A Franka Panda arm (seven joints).
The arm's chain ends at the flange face. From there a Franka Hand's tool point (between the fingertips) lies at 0.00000 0.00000 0.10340 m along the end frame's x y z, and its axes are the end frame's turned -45 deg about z.
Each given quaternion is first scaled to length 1.
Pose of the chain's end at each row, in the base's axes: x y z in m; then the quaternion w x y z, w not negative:
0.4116 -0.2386 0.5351 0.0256 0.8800 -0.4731 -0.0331
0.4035 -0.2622 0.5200 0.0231 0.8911 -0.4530 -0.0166
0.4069 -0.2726 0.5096 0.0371 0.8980 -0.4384 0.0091
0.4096 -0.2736 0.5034 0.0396 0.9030 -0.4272 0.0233
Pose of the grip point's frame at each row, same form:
0.4031 -0.2400 0.4321 0.0110 0.9941 -0.1003 -0.0404
0.3983 -0.2649 0.4168 0.0150 0.9966 -0.0775 -0.0242
0.4052 -0.2803 0.4065 0.0378 0.9974 -0.0614 -0.0058
0.4105 -0.2831 0.4004 0.0455 0.9977 -0.0491 0.0064

